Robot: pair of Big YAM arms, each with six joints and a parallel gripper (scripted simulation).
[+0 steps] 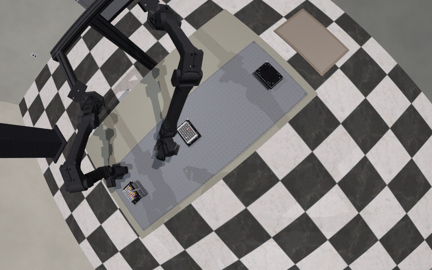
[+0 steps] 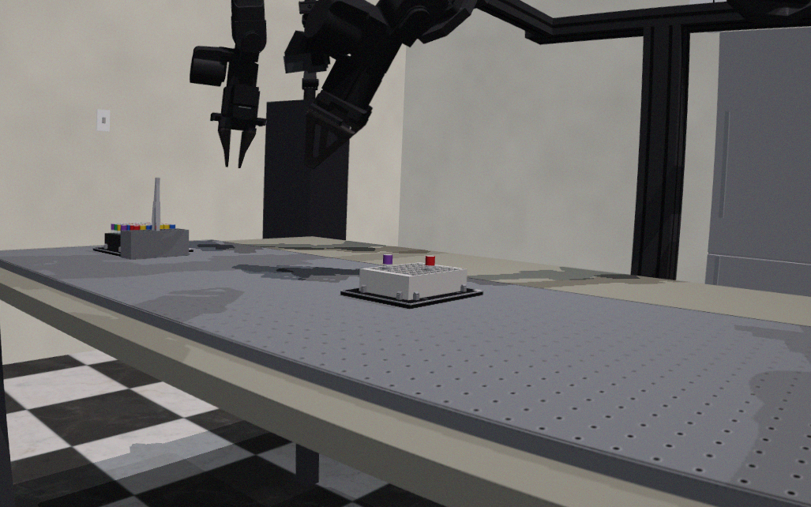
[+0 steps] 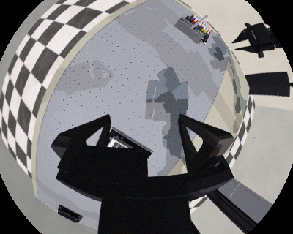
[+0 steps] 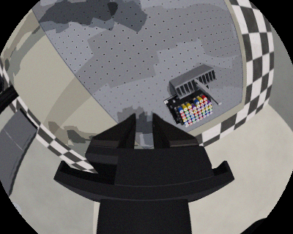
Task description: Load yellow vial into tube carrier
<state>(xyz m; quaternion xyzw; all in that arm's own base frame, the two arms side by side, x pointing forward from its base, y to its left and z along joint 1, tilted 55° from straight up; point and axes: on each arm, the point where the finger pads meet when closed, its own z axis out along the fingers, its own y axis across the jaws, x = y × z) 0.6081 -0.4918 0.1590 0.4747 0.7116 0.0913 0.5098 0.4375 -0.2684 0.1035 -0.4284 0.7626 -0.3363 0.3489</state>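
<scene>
Right now the white tube carrier TC is 40 mm behind my left hand, 140 mm to the left of it and 160 mm below it. The rest, counted from my left hand: grey holder H1: 40 mm behind, 430 mm to the right, 170 mm below.
</scene>
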